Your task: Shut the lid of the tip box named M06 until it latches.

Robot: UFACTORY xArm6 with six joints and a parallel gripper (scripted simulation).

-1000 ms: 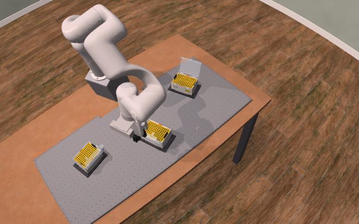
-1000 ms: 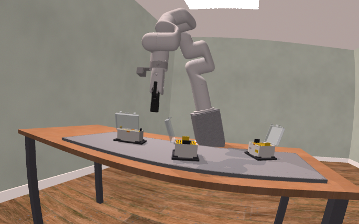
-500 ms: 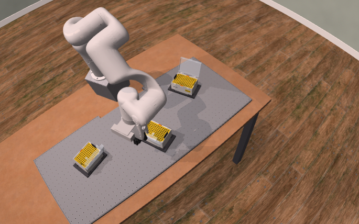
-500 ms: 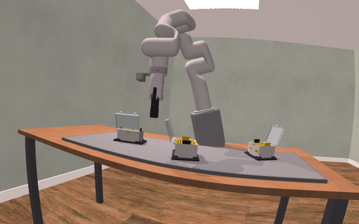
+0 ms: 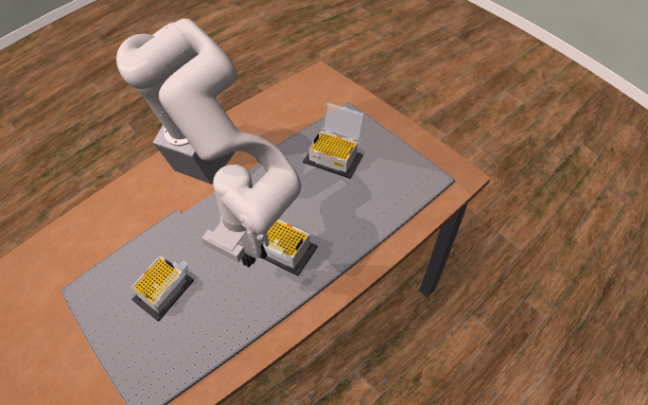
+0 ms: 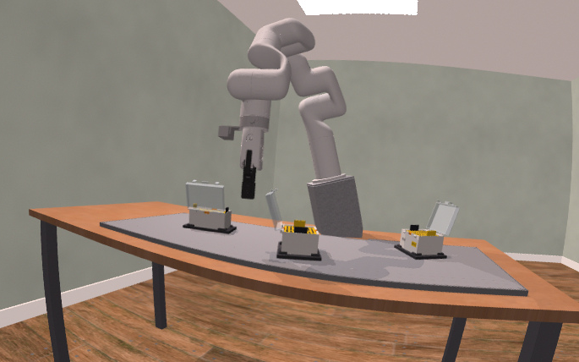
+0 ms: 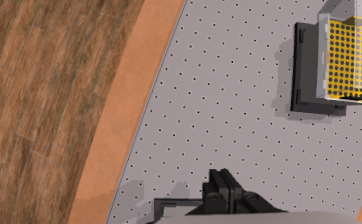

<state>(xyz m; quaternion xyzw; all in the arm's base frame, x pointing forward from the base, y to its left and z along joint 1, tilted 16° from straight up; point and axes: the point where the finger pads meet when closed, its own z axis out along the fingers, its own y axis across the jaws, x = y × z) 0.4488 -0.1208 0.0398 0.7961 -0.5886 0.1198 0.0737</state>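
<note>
My hand is 2 cm past the clear lid, 7 cm to the right of it and 4 cm above it. The rest, counted from my hand: tip box lid 19 cm behind, 52 cm to the left, 4 cm below.
</note>
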